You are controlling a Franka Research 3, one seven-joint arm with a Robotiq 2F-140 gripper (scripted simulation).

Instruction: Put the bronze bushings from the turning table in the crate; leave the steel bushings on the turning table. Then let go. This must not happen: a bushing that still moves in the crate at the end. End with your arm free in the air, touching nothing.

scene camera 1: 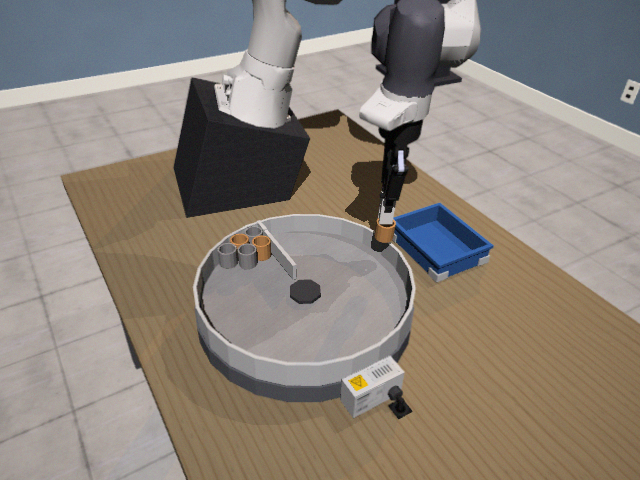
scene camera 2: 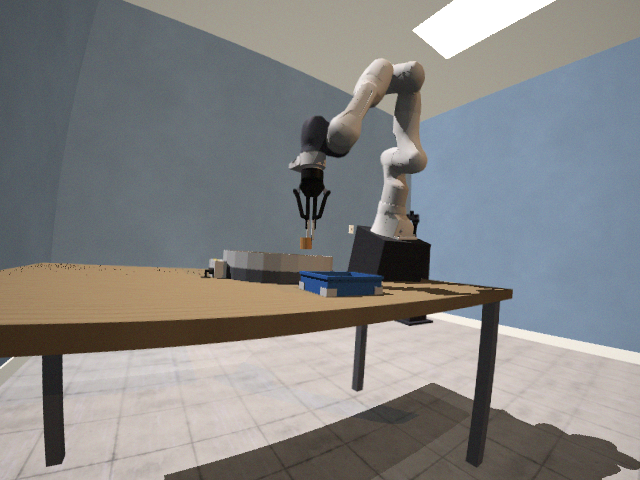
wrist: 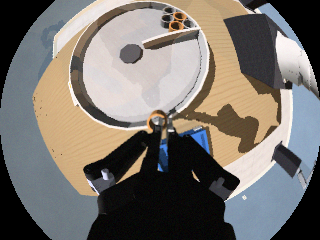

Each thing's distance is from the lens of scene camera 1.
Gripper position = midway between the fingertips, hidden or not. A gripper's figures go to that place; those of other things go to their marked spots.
my gripper [scene camera 1: 384,220]: 113 cm
blue crate [scene camera 1: 441,243]: 132 cm
